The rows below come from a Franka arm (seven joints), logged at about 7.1 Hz.
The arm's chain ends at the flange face. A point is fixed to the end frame.
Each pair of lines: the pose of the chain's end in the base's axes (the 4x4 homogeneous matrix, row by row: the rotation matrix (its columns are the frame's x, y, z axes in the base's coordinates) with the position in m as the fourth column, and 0 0 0 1 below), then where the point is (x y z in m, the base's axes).
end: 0.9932 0.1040 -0.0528 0.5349; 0.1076 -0.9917 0.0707 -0.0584; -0.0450 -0.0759 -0.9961 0.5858; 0 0 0 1
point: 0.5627 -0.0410 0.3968
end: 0.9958 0.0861 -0.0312 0.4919; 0.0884 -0.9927 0.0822 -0.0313; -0.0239 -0.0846 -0.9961 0.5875; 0 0 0 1
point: 0.5239 -0.0125 0.3993
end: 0.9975 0.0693 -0.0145 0.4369; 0.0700 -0.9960 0.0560 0.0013; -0.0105 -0.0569 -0.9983 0.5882; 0 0 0 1
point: 0.4721 0.0145 0.4001
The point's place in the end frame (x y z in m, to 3 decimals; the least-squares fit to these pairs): 0.038 0.000 0.188
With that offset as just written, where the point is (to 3 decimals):
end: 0.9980 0.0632 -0.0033 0.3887; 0.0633 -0.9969 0.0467 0.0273; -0.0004 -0.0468 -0.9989 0.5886; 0 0 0 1
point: 0.426 0.038 0.401
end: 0.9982 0.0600 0.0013 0.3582; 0.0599 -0.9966 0.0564 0.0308; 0.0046 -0.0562 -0.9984 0.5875; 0 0 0 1
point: 0.396 0.044 0.400
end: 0.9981 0.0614 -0.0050 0.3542; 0.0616 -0.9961 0.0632 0.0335; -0.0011 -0.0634 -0.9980 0.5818; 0 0 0 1
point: 0.391 0.048 0.394
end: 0.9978 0.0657 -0.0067 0.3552; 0.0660 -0.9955 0.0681 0.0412; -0.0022 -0.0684 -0.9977 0.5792; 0 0 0 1
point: 0.392 0.057 0.392
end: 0.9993 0.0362 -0.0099 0.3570; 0.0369 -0.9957 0.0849 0.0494; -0.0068 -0.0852 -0.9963 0.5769; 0 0 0 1
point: 0.393 0.067 0.389
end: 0.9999 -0.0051 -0.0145 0.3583; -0.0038 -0.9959 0.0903 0.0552; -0.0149 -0.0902 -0.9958 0.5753; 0 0 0 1
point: 0.394 0.072 0.388
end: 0.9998 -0.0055 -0.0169 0.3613; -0.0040 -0.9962 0.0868 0.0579; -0.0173 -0.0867 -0.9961 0.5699; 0 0 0 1
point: 0.396 0.074 0.382
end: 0.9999 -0.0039 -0.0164 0.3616; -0.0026 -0.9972 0.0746 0.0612; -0.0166 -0.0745 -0.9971 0.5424; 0 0 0 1
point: 0.397 0.075 0.354
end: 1.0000 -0.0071 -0.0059 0.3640; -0.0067 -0.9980 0.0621 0.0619; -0.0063 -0.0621 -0.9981 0.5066; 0 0 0 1
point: 0.401 0.073 0.319
